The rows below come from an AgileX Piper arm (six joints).
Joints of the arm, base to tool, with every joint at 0 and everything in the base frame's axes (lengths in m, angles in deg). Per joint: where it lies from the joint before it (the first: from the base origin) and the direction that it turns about. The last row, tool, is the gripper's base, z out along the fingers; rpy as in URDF.
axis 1: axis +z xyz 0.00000 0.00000 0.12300
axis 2: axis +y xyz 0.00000 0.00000 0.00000
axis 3: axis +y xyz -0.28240 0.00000 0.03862
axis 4: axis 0.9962 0 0.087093 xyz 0.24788 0.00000 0.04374
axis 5: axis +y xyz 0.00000 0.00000 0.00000
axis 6: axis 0.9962 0 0.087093 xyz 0.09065 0.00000 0.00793
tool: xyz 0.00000 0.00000 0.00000 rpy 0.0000 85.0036 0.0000
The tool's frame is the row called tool.
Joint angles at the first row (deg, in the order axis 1, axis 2, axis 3, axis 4, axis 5, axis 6):
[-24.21 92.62 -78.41 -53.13 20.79 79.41]
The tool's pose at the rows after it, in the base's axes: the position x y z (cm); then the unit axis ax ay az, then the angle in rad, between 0 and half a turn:
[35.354 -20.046 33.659 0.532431 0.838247 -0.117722 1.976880]
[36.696 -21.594 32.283 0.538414 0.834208 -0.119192 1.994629]
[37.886 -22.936 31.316 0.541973 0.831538 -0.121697 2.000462]
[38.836 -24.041 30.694 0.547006 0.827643 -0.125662 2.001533]
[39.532 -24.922 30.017 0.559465 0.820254 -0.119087 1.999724]
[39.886 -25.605 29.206 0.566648 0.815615 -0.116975 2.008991]
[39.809 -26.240 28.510 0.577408 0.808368 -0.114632 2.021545]
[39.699 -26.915 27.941 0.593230 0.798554 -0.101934 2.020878]
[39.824 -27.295 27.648 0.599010 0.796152 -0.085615 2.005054]
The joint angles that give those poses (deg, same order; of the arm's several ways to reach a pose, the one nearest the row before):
[-26.20 97.38 -81.14 -53.22 19.01 80.24]
[-27.38 101.71 -84.11 -53.21 18.36 80.51]
[-28.29 105.49 -87.33 -53.25 17.88 80.51]
[-28.94 108.56 -90.44 -53.36 17.95 80.65]
[-29.53 110.98 -92.59 -53.35 17.55 82.00]
[-30.07 112.70 -93.61 -53.35 17.32 82.69]
[-30.80 113.61 -93.70 -53.23 17.19 83.56]
[-31.73 114.38 -93.70 -53.02 16.07 85.32]
[-32.34 115.02 -93.85 -53.02 14.03 86.60]

